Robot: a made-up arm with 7 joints. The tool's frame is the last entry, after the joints.
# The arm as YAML. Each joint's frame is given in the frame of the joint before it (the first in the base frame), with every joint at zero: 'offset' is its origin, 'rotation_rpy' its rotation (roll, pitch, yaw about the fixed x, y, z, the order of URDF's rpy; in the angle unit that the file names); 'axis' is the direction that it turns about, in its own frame. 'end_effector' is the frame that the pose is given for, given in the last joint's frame.
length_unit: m
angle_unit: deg
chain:
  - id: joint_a
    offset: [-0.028, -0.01, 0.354]
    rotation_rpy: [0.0, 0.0, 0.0]
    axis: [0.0, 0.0, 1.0]
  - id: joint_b
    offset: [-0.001, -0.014, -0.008]
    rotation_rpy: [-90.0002, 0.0, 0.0]
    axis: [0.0, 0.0, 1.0]
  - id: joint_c
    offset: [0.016, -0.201, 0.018]
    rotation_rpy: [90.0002, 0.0, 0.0]
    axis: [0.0, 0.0, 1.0]
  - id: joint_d
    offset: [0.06, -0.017, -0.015]
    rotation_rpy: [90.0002, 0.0, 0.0]
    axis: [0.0, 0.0, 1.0]
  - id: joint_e
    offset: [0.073, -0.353, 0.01]
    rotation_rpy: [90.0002, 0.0, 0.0]
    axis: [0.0, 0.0, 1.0]
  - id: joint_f
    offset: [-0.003, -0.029, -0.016]
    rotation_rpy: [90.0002, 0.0, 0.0]
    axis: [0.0, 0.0, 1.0]
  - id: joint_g
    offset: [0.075, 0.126, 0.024]
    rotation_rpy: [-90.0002, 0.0, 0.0]
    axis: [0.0, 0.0, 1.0]
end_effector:
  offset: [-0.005, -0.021, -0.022]
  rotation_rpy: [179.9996, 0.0, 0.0]
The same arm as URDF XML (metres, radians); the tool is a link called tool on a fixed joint. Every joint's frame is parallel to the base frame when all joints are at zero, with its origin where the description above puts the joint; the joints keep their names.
<robot name="arm">
<joint name="tool_joint" type="fixed"><parent link="link7"/><child link="tool"/><origin xyz="-0.0050 0.0210 0.0220"/></joint>
<joint name="joint_g" type="continuous"><parent link="link6"/><child link="link7"/><origin xyz="0.0750 0.0240 -0.1260"/><axis xyz="0 0 -1"/></joint>
<joint name="joint_f" type="continuous"><parent link="link5"/><child link="link6"/><origin xyz="-0.0030 0.0290 0.0160"/><axis xyz="0 1 0"/></joint>
<joint name="joint_e" type="continuous"><parent link="link4"/><child link="link5"/><origin xyz="0.0730 -0.0100 -0.3530"/><axis xyz="0 0 -1"/></joint>
<joint name="joint_d" type="continuous"><parent link="link3"/><child link="link4"/><origin xyz="0.0600 -0.0170 -0.0150"/><axis xyz="0 -1 0"/></joint>
<joint name="joint_c" type="continuous"><parent link="link2"/><child link="link3"/><origin xyz="0.0160 0.0180 0.2010"/><axis xyz="0 0 1"/></joint>
<joint name="joint_b" type="continuous"><parent link="link1"/><child link="link2"/><origin xyz="-0.0010 -0.0140 -0.0080"/><axis xyz="0 1 0"/></joint>
<joint name="joint_a" type="continuous"><parent link="base_link"/><child link="link1"/><origin xyz="-0.0280 -0.0100 0.3540"/><axis xyz="0 0 1"/></joint>
<link name="base_link"/>
<link name="link1"/>
<link name="link2"/>
<link name="link3"/>
<link name="link4"/>
<link name="link5"/>
<link name="link6"/>
<link name="link7"/>
<link name="tool"/>
</robot>

